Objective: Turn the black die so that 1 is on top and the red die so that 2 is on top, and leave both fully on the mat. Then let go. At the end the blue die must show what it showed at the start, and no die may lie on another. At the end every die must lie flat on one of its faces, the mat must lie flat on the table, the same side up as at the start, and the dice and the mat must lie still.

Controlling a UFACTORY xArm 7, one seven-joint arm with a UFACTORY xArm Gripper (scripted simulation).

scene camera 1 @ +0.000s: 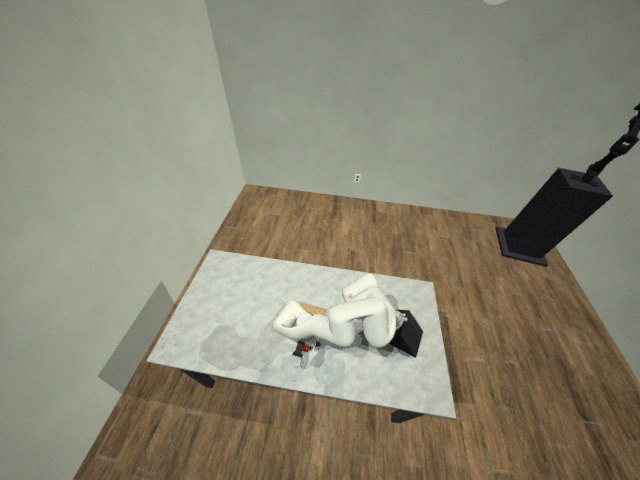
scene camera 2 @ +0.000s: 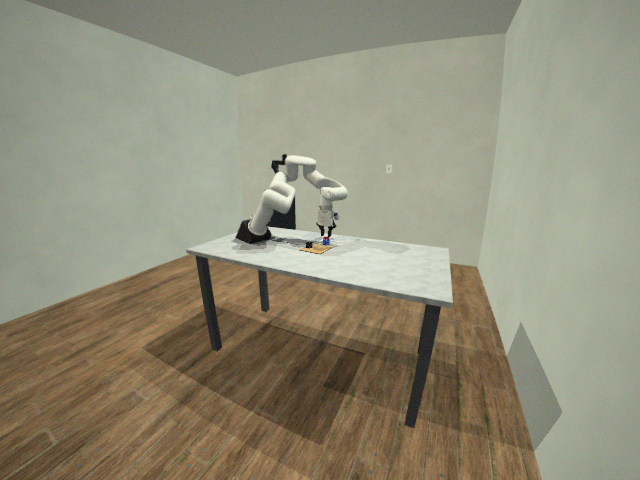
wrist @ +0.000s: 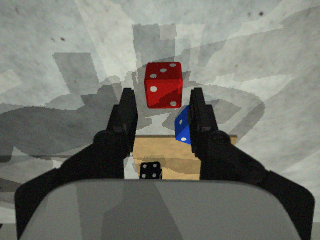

Note:
I see my gripper [wrist: 162, 102], a tan mat [wrist: 177, 161] and a red die [wrist: 163, 82].

